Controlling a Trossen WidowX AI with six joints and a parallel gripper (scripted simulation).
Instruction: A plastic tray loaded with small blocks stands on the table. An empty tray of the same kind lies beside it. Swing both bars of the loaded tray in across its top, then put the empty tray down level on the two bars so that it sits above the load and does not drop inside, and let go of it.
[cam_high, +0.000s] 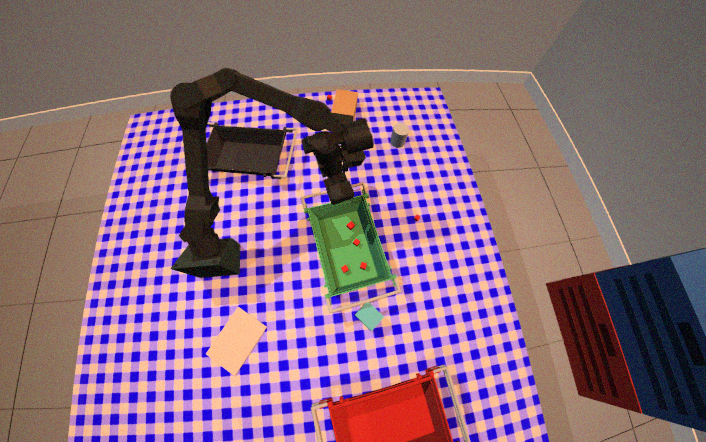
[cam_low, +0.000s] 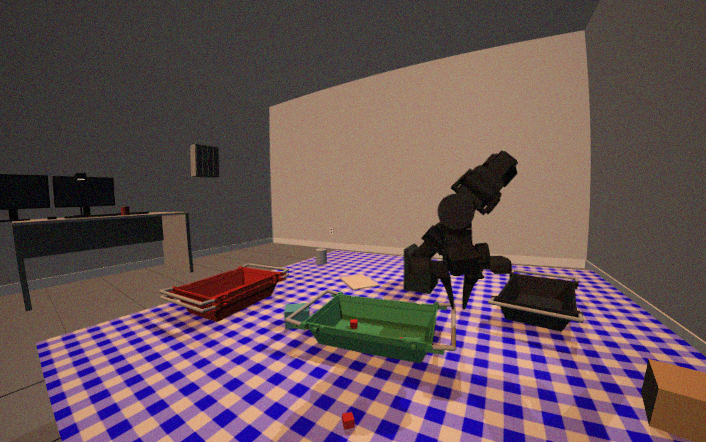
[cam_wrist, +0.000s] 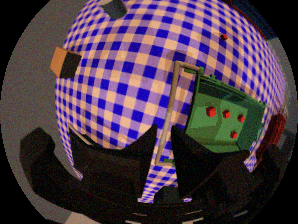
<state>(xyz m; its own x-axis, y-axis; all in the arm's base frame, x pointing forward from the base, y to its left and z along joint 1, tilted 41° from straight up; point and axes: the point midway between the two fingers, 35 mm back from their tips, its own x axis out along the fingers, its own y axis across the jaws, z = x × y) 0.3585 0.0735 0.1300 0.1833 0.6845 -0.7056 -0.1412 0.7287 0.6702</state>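
The teal cube is 2 cm ahead of my gripper tip, 38 cm to the right of it and 7 cm below it. From my gripper tip the other things lie so: orange box 10 cm ahead, 34 cm to the left, 6 cm below; black tray 27 cm behind, 21 cm to the left, 5 cm below; beige sheet 35 cm behind, 37 cm to the right, 9 cm below.
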